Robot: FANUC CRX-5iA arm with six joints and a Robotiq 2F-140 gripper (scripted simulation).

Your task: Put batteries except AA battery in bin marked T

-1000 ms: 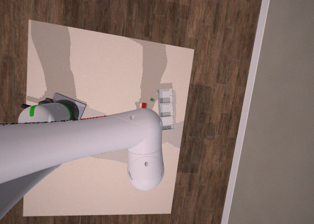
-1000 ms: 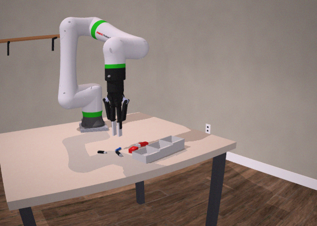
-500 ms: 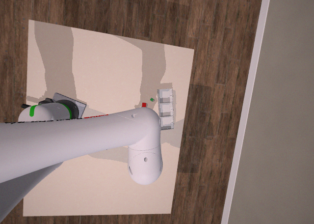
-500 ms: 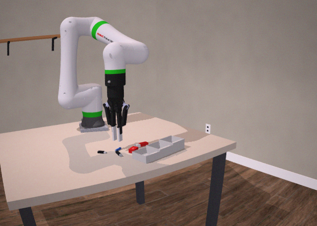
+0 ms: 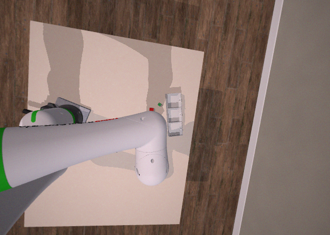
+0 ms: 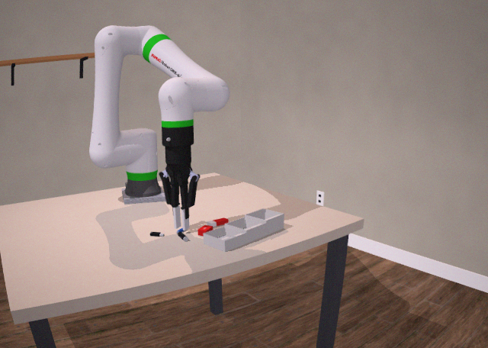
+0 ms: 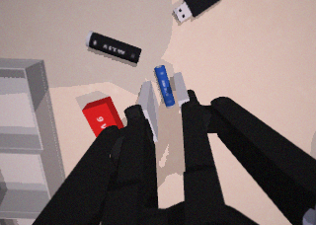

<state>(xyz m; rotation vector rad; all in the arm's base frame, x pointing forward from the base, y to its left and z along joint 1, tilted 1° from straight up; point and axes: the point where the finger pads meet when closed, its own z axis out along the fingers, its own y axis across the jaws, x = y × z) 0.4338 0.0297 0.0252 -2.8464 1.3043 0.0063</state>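
Now: hand 40 mm above the blue cylindrical battery. Also, from my hand: grey bin 110 mm ahead, 160 mm to the left, 20 mm below; red block battery 40 mm ahead, 70 mm to the left, 30 mm below; green die 10 mm ahead, 190 mm to the left, 40 mm below.
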